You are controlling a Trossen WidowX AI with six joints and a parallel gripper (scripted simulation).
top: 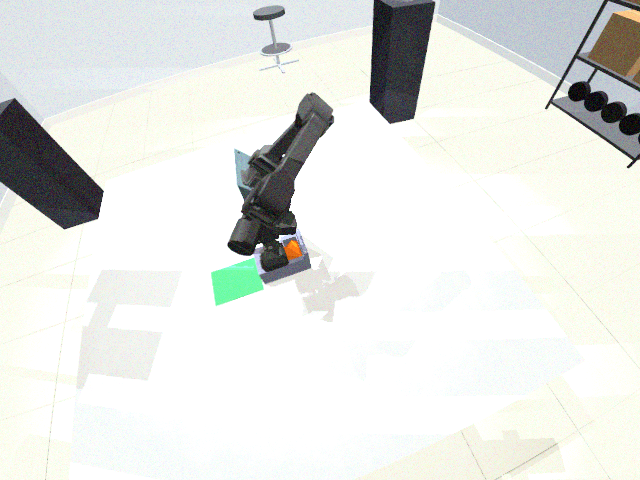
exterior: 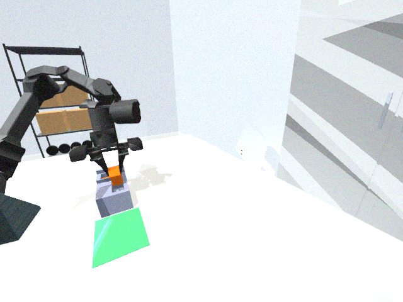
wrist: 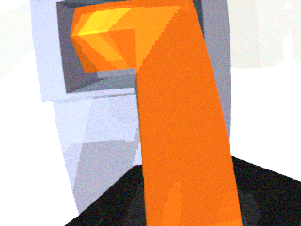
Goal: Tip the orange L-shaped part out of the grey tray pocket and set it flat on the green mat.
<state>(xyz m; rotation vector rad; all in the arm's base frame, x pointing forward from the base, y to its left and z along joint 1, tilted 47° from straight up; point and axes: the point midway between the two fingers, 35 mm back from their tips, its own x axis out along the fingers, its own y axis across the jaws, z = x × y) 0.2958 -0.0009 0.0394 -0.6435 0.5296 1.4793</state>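
Now: gripper tip 1 cm past the green mat, 14 cm to the left of it and 11 cm above it. The rest, counted from my gripper tip: orange L-shaped part (2 cm behind, 3 cm to the left, 3 cm below).
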